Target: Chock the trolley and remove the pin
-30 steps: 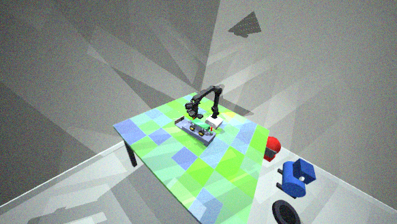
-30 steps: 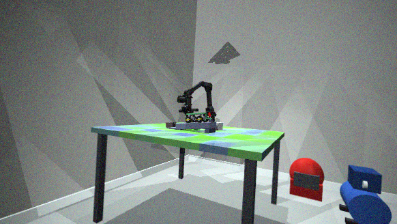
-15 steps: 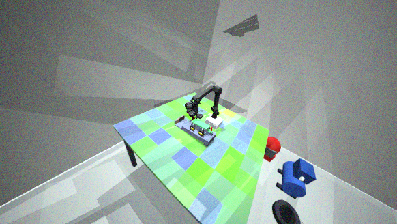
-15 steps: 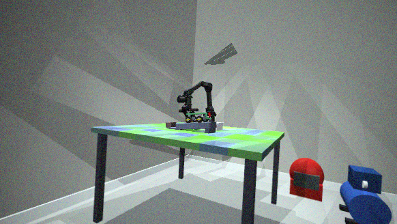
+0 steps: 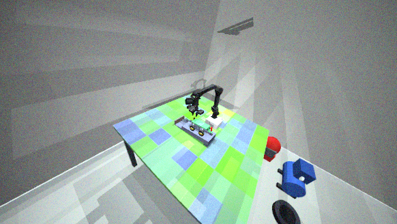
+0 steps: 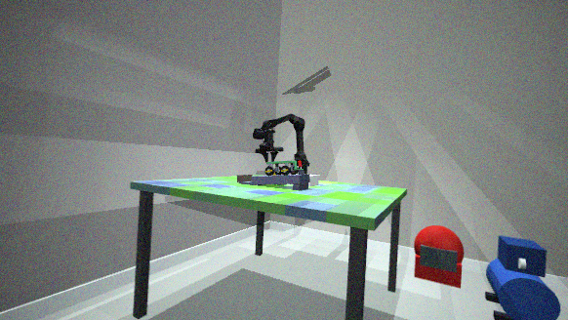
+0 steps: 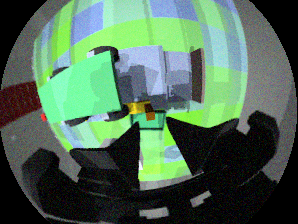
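Now: gripper tip 25 cm to the right of the red-headed stop pin and 1 cm above it. Round my gripper tip: yellow chock: 6 cm below, 3 cm to the left; then green tray: 14 cm below, 7 cm behind, 1 cm to the left; then green-topped trolley: 14 cm to the left, 4 cm ahead, 2 cm below.
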